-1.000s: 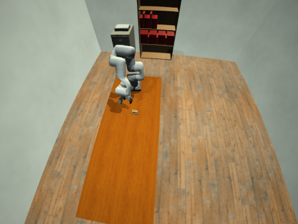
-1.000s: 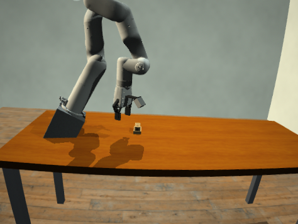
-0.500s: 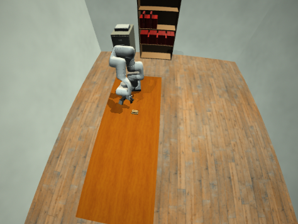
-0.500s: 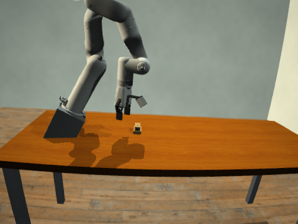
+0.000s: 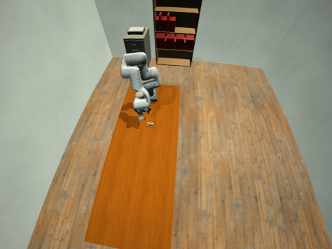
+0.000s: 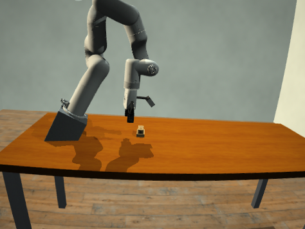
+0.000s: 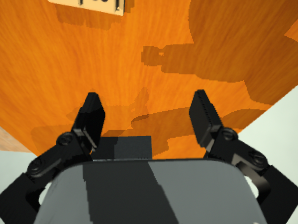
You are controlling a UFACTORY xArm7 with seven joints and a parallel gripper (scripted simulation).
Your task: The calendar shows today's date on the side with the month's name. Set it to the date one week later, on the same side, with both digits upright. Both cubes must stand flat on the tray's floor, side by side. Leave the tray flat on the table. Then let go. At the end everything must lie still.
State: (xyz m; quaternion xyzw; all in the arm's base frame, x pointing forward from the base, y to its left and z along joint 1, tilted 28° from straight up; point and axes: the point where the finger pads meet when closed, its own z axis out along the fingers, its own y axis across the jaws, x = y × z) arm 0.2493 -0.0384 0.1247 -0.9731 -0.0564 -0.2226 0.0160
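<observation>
Right now the wooden tray is 70 mm ahead of my hand, 70 mm to the left of it and 110 mm below it.
</observation>
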